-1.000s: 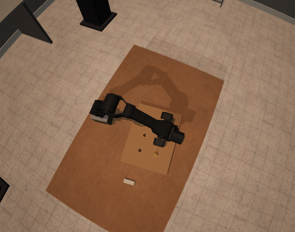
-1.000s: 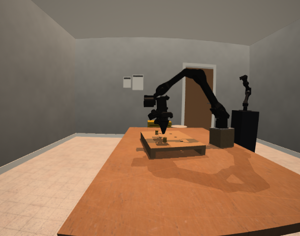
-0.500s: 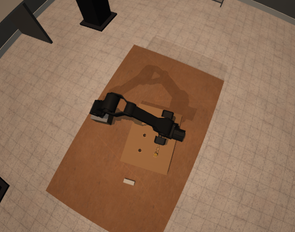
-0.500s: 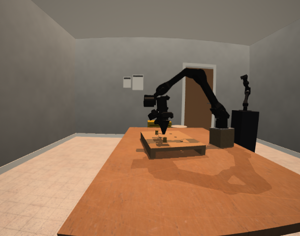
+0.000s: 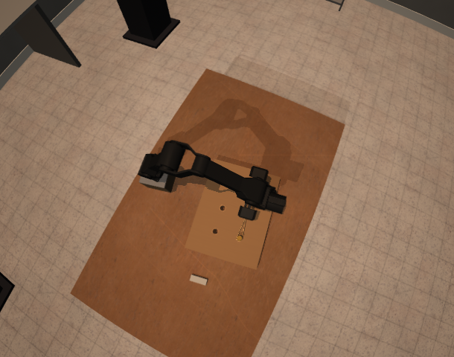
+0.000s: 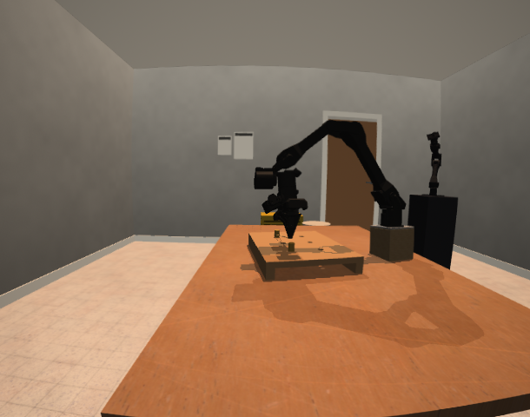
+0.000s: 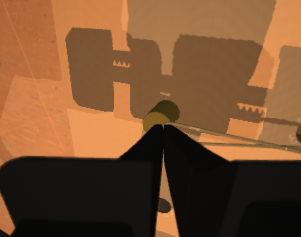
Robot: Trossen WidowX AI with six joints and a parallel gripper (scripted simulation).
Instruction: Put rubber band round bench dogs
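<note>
Right now my hand is 30 mm past the wooden board, 80 mm to the left of it and 90 mm above it. Round my hand: small white block (40 mm behind, 390 mm to the right, 110 mm below).
</note>
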